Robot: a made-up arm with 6 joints. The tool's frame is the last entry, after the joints.
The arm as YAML. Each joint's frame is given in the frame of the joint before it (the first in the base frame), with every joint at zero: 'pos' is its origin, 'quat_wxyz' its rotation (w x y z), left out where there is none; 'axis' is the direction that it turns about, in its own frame. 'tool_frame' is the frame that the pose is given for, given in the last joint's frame.
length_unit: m
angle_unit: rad
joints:
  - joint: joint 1
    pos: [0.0, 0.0, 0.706]
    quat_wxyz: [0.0, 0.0, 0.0, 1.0]
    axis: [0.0, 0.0, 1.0]
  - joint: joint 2
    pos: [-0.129, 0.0, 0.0]
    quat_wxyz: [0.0, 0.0, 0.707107, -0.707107]
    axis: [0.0, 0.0, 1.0]
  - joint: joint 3
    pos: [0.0, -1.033, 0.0]
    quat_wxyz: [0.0, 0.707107, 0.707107, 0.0]
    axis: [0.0, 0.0, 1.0]
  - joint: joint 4
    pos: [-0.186, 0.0, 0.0]
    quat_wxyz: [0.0, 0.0, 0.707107, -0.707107]
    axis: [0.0, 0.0, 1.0]
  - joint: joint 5
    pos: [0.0, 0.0, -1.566]
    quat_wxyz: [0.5, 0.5, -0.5, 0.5]
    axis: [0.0, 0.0, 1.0]
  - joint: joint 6
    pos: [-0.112, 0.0, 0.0]
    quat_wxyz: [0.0, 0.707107, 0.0, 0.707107]
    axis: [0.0, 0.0, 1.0]
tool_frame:
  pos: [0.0, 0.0, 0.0]
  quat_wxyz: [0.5, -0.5, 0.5, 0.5]
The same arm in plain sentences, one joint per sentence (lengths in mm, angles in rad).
The arm has six revolute joints in a row. What follows holds with every joint at zero, and every direction is one of the base frame's. The first joint is mounted 706 mm along +z from the base frame's origin and turns about +z. The second joint is mounted 129 mm along +x from the first joint and turns about +y. The third joint is mounted 1033 mm along +z from the second joint and turns about -y. The fourth joint is mounted 186 mm along +z from the third joint and turns about -x. The fifth joint is mounted 1566 mm along +x from the fourth joint and turns about -y. The sixth joint is mounted 112 mm along +x from the fifth joint and turns about -x. The tool frame, which is the frame that the pose is given for, is mounted at the same point as the sixth joint; its axes are parallel to the base frame's.
